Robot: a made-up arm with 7 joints.
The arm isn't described. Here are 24 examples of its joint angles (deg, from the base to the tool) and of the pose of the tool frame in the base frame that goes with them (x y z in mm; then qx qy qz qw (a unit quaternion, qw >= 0)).
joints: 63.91 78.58 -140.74 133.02 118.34 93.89 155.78
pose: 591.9 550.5 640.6 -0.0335 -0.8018 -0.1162 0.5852
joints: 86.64 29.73 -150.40 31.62 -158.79 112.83 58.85
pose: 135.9 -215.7 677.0 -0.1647 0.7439 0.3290 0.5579
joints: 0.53 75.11 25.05 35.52 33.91 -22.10 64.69
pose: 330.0 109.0 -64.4 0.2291 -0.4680 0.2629 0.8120
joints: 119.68 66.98 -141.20 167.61 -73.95 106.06 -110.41
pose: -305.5 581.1 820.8 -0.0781 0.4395 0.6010 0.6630
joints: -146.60 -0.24 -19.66 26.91 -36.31 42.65 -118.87
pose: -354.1 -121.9 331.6 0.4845 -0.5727 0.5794 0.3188
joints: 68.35 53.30 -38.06 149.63 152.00 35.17 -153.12
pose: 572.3 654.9 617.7 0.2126 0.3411 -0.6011 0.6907
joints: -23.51 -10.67 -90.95 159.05 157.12 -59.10 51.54
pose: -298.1 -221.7 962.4 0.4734 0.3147 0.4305 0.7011
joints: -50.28 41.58 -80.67 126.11 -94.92 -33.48 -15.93
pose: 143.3 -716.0 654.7 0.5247 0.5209 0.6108 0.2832
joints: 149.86 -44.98 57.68 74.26 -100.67 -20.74 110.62
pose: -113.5 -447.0 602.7 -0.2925 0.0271 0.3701 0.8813
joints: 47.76 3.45 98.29 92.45 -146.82 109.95 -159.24
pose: -269.4 358.8 898.0 -0.1658 0.9398 0.2181 0.2041
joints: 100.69 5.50 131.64 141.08 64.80 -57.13 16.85
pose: -219.3 16.8 1052.8 0.9116 -0.2688 -0.2124 0.2271
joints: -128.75 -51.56 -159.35 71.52 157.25 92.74 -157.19
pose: 236.3 622.1 198.1 -0.1811 0.7390 -0.3821 0.5245
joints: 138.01 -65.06 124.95 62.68 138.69 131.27 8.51
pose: 207.0 -539.9 244.3 -0.1239 -0.9599 -0.2371 0.0839
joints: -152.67 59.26 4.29 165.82 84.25 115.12 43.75
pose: -564.1 -449.0 592.9 -0.4176 -0.8815 -0.0500 0.2145
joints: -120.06 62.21 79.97 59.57 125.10 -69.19 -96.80
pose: 20.1 -385.4 244.6 0.1475 -0.6278 0.1857 0.7414
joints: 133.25 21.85 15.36 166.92 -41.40 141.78 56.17
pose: -294.6 333.3 839.3 -0.4853 0.1712 -0.8448 0.1466
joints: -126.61 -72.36 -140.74 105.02 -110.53 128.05 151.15
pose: 291.8 579.2 115.1 -0.3635 -0.4968 0.7646 0.1908
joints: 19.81 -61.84 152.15 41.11 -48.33 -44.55 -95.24
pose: -446.0 -136.1 97.4 0.3754 -0.3683 0.6062 0.5967
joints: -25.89 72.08 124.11 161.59 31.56 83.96 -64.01
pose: 756.6 -173.8 721.2 0.0557 0.6487 -0.2368 0.7211
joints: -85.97 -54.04 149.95 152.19 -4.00 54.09 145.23
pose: 38.6 833.5 615.4 0.3103 -0.8378 0.3027 0.3320
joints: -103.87 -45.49 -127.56 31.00 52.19 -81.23 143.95
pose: -98.5 453.4 364.1 0.3716 -0.7315 -0.0150 0.5715
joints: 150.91 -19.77 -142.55 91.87 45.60 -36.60 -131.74
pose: 587.5 -173.1 775.4 -0.1560 0.1830 0.9690 0.0563
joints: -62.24 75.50 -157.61 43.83 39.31 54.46 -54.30
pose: -137.9 -102.8 690.0 -0.1945 -0.0128 -0.2269 0.9542
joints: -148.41 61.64 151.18 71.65 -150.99 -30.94 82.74
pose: 82.3 -138.7 706.0 0.2775 0.1295 -0.8996 0.3112
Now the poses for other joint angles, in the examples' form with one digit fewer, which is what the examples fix.
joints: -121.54 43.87 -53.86 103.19 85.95 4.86 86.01
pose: -696 -275 598 0.944 -0.037 0.308 0.108
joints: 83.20 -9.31 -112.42 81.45 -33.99 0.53 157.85
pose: 546 -235 789 -0.331 -0.902 -0.149 0.234
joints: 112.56 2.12 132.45 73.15 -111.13 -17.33 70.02
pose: -69 -443 590 -0.162 -0.151 0.672 0.707
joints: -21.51 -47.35 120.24 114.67 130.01 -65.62 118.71
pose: -197 451 653 0.261 -0.673 -0.555 0.413
